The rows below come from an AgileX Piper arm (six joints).
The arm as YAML. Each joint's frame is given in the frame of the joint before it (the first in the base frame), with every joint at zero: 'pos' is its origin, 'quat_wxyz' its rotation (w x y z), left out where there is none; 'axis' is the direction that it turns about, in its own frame. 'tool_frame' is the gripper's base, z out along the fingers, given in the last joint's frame.
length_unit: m
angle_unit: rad
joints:
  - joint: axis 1
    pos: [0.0, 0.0, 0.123]
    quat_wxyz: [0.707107, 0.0, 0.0, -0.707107]
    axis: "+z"
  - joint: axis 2
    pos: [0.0, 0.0, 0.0]
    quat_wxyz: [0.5, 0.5, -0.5, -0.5]
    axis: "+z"
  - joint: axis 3
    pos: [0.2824, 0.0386, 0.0]
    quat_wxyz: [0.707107, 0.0, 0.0, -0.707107]
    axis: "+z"
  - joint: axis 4
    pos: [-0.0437, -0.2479, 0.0]
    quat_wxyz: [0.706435, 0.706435, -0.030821, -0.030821]
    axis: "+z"
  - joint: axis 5
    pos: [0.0, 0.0, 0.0]
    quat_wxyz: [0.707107, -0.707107, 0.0, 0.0]
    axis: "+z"
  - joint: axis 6
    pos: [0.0, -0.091, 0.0]
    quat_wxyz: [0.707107, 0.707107, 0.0, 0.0]
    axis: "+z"
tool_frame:
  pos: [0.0, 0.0, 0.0]
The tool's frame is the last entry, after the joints.
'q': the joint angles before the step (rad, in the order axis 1, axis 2, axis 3, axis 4, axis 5, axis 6). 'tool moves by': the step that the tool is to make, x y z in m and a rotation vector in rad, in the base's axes. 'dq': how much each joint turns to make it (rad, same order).
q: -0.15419, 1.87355, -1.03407, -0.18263, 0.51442, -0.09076
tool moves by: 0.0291, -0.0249, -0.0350, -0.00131, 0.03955, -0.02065
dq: -0.05332, 0.17765, -0.13344, 0.00007, -0.00862, -0.03313
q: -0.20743, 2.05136, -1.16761, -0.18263, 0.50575, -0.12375
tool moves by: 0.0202, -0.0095, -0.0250, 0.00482, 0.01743, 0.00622
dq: -0.01420, 0.11841, -0.10012, 0.01240, -0.00283, -0.03020
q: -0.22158, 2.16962, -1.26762, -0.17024, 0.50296, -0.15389
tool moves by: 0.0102, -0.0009, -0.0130, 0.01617, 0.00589, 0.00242
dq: 0.00009, 0.05836, -0.05204, 0.03084, 0.00107, -0.02585
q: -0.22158, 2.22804, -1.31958, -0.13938, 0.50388, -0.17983
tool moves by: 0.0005, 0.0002, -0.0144, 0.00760, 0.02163, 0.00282
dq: 0.00002, 0.03955, -0.00857, 0.00464, -0.00866, -0.00562
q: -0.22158, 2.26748, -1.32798, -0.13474, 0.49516, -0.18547
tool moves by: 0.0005, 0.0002, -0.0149, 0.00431, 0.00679, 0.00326
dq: 0.00000, 0.03927, -0.00393, 0.00004, -0.02808, -0.00088
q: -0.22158, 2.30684, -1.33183, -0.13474, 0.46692, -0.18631
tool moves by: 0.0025, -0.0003, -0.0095, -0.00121, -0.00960, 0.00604
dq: 0.00013, 0.02863, -0.00921, -0.00317, -0.02938, -0.00096
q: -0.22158, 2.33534, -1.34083, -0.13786, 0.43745, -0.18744
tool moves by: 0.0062, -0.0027, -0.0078, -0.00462, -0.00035, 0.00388
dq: -0.00239, 0.03588, -0.03747, -0.00680, 0.00017, -0.00096
